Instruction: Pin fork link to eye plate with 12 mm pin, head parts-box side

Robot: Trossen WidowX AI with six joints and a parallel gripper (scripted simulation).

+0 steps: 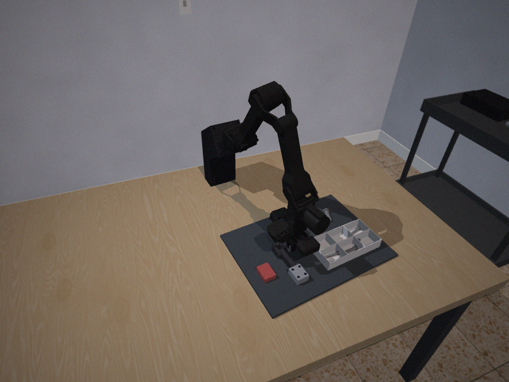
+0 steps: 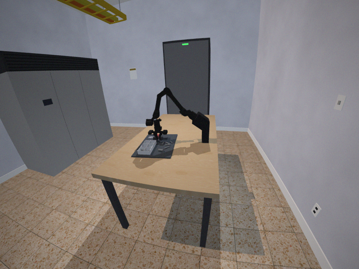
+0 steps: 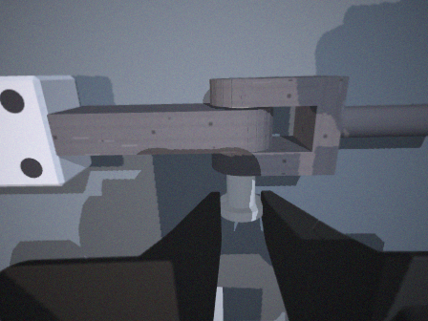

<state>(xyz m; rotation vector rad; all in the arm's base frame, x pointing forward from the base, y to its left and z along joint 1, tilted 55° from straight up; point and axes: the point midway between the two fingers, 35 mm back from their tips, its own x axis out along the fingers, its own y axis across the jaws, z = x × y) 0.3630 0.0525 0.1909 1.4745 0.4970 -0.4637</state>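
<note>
The grey pin lies 20 mm to the right of my hand and 30 mm below it. Also, from my hand: eye plate: 20 mm ahead, 30 mm to the right, 30 mm below; then light grey headed pin: 60 mm behind, 50 mm to the left, 40 mm below; then mat: 60 mm to the left, 50 mm below.
</note>
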